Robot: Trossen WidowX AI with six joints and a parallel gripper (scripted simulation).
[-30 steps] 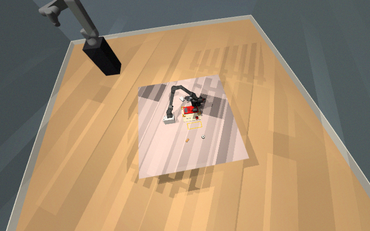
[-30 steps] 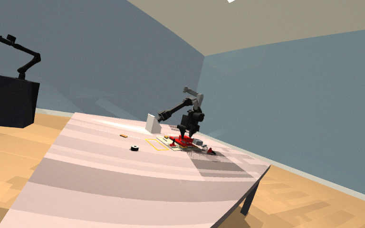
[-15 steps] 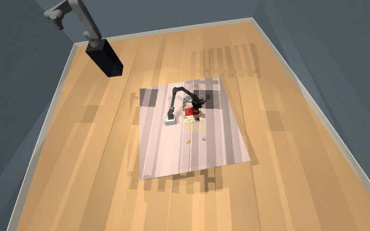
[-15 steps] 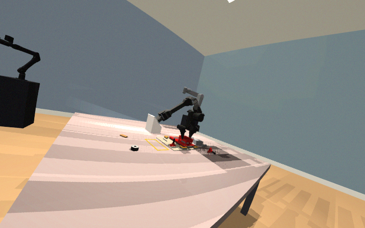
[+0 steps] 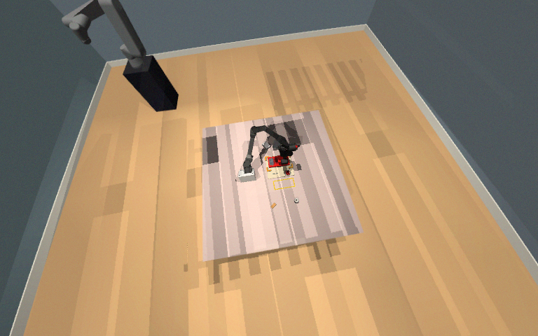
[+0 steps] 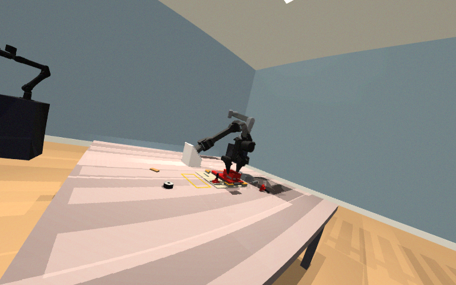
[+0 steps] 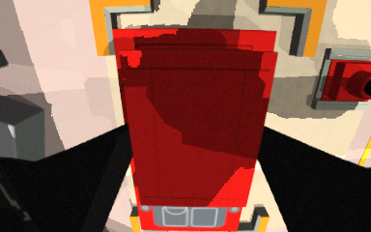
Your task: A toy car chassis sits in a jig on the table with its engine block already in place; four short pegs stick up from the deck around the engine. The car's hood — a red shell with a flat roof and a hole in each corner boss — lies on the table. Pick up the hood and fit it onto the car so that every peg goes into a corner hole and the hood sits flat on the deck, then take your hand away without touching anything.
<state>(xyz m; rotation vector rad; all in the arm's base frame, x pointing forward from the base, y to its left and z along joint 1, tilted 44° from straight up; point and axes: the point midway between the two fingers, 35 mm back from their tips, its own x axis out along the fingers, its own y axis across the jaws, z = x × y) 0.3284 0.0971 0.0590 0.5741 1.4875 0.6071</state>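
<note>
Right now the red hood is 10 mm above my gripper tip. From my gripper tip the other things lie so: black wheel: 60 mm ahead, 400 mm to the right, 40 mm below; then tan piece: 140 mm behind, 410 mm to the right, 50 mm below.
</note>
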